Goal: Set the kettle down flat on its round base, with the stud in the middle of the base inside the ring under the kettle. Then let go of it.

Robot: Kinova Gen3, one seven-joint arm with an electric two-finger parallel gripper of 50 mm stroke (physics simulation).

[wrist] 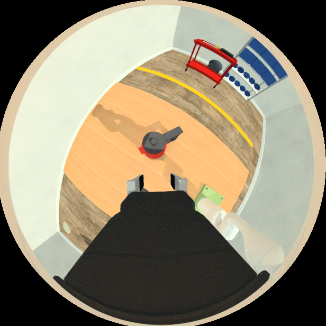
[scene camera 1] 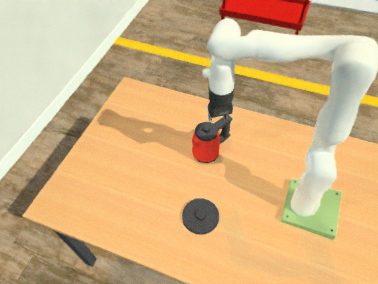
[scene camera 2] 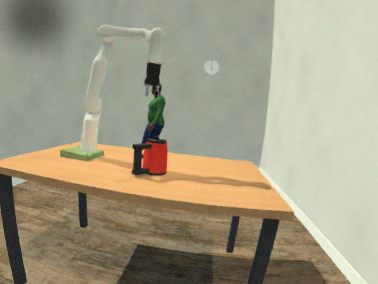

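Observation:
The red kettle (scene camera 1: 205,150) (scene camera 2: 158,157) (wrist: 154,142) stands upright on the wooden table, apart from the round base. Its black handle points to the back right in scene camera 1 and left in scene camera 2. The ring under it is hidden. The flat black round base (scene camera 1: 192,224) lies on the table nearer the front edge in scene camera 1, its stud (scene camera 1: 200,214) facing up. The base does not show in scene camera 2 and is almost wholly hidden by the gripper in the wrist view. My gripper (scene camera 1: 218,118) (scene camera 2: 152,91) (wrist: 156,179) is open and empty, high above the kettle.
The arm's green mounting plate (scene camera 1: 325,220) (scene camera 2: 75,155) (wrist: 212,193) is on the table, right of the round base in scene camera 1. A red cart (scene camera 1: 262,17) (wrist: 216,46) stands on the floor beyond the table. A person in green (scene camera 2: 156,110) stands behind the table in scene camera 2.

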